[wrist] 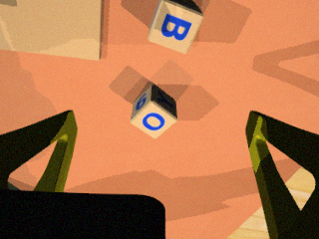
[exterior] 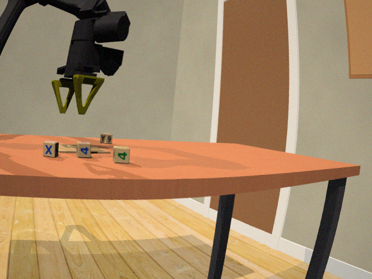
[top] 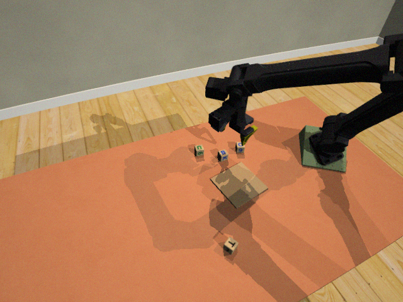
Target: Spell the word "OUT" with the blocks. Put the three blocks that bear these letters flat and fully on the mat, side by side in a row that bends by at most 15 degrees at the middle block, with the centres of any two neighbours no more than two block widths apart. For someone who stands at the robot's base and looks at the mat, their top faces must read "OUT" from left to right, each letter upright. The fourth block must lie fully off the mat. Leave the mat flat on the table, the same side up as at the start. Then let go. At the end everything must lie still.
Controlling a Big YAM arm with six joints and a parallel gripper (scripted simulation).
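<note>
Now: the O block 8 cm below my hand, 4 cm behind it and 2 cm to the right of it. From my hand the other things lie so: tan mat: 13 cm to the left, 10 cm below, 2 cm ahead; then wooden block: 8 cm below, 3 cm ahead, 1 cm to the left.
</note>
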